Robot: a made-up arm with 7 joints. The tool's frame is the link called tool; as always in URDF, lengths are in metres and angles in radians. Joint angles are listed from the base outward.
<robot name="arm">
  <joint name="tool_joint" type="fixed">
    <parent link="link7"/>
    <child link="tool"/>
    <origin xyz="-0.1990 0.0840 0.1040" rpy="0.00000 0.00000 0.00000"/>
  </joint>
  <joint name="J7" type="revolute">
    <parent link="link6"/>
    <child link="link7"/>
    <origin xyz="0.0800 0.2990 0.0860" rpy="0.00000 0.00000 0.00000"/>
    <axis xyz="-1 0 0"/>
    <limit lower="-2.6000" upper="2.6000"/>
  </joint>
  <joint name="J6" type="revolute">
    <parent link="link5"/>
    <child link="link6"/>
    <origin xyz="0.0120 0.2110 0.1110" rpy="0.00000 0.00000 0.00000"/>
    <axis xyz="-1 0 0"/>
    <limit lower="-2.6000" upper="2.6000"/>
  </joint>
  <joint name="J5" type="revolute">
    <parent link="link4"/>
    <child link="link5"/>
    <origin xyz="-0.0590 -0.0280 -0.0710" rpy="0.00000 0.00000 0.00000"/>
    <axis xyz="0 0 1"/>
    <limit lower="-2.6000" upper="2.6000"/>
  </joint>
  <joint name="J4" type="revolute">
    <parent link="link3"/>
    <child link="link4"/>
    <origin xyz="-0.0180 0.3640 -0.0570" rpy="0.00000 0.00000 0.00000"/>
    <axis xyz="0 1 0"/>
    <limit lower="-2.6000" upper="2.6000"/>
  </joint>
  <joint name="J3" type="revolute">
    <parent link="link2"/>
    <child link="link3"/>
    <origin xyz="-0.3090 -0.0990 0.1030" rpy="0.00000 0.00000 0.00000"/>
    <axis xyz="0 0 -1"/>
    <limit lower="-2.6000" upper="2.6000"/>
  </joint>
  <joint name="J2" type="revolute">
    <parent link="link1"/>
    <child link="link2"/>
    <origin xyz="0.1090 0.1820 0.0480" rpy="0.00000 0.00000 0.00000"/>
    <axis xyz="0 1 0"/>
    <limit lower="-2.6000" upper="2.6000"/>
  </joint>
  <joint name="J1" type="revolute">
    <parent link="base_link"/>
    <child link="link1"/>
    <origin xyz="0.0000 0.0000 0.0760" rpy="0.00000 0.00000 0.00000"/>
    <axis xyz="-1 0 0"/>
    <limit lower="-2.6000" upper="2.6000"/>
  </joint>
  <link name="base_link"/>
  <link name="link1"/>
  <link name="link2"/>
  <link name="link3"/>
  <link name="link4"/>
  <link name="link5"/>
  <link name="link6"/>
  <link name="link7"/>
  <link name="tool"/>
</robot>
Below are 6 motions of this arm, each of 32 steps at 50 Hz.
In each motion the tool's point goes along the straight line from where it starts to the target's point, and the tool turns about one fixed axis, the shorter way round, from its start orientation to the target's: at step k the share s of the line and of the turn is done. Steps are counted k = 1, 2, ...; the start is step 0. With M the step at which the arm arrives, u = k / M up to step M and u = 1 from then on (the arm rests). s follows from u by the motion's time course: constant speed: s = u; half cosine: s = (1 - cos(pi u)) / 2; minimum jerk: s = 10 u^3 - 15 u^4 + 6 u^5.
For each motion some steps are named. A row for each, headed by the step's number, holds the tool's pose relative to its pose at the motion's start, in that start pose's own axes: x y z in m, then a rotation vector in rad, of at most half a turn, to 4 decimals.
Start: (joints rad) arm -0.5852 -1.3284 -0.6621 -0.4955 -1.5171 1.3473 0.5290
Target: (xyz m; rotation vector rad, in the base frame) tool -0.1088 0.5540 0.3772 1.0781 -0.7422 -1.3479
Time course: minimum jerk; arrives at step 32
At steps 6, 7, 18, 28, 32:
6: 0.0068 -0.0128 0.0016 0.0581 0.0117 -0.0081
7: 0.0102 -0.0193 0.0023 0.0874 0.0175 -0.0122
18: 0.0854 -0.1618 0.0196 0.7342 0.1473 -0.1023
28: 0.1364 -0.2585 0.0314 1.1728 0.2352 -0.1634
32: 0.1387 -0.2627 0.0319 1.1920 0.2391 -0.1661

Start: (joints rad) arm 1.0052 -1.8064 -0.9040 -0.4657 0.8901 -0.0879 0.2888
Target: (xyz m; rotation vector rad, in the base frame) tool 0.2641 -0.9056 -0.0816 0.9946 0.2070 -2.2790
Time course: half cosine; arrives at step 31
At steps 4, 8, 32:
4: -0.0141 -0.0109 0.0013 0.0131 -0.0313 0.0134
8: -0.0540 -0.0418 0.0052 0.0504 -0.1202 0.0513
32: -0.3473 -0.2686 0.0332 0.3244 -0.7727 0.3297

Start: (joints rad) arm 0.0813 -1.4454 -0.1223 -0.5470 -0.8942 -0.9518 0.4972
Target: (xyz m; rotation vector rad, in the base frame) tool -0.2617 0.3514 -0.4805 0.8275 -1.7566 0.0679
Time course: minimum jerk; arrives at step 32
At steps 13, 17, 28, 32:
13: 0.0274 -0.1222 0.0155 -0.0539 0.0784 0.0268
17: 0.0466 -0.2079 0.0264 -0.0917 0.1334 0.0456
28: 0.0821 -0.3662 0.0465 -0.1615 0.2351 0.0804
32: 0.0834 -0.3722 0.0473 -0.1641 0.2390 0.0817

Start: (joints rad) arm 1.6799 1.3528 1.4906 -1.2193 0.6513 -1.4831 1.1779
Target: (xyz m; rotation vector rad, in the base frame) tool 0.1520 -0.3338 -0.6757 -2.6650 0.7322 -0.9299
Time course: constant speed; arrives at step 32
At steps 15, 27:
15: 0.0602 0.1012 0.0170 -0.0615 0.1528 0.0230
27: 0.1083 0.1821 0.0307 -0.1107 0.2750 0.0414

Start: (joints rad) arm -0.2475 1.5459 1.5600 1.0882 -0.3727 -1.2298 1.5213
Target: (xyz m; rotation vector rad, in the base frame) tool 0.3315 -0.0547 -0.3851 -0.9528 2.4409 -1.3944
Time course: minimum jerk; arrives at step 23
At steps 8, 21, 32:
8: -0.0049 0.0294 -0.0167 -0.0119 -0.0301 -0.0007
21: -0.0210 0.1260 -0.0718 -0.0511 -0.1289 -0.0029
32: -0.0211 0.1267 -0.0722 -0.0513 -0.1297 -0.0029

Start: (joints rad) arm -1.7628 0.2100 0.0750 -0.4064 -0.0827 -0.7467 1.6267
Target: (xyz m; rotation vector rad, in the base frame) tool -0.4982 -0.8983 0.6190 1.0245 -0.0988 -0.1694
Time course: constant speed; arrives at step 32
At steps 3, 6, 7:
3: -0.0063 -0.0430 0.0029 0.0166 -0.0120 0.0133
6: -0.0125 -0.0860 0.0058 0.0332 -0.0240 0.0265
7: -0.0146 -0.1003 0.0068 0.0387 -0.0280 0.0309

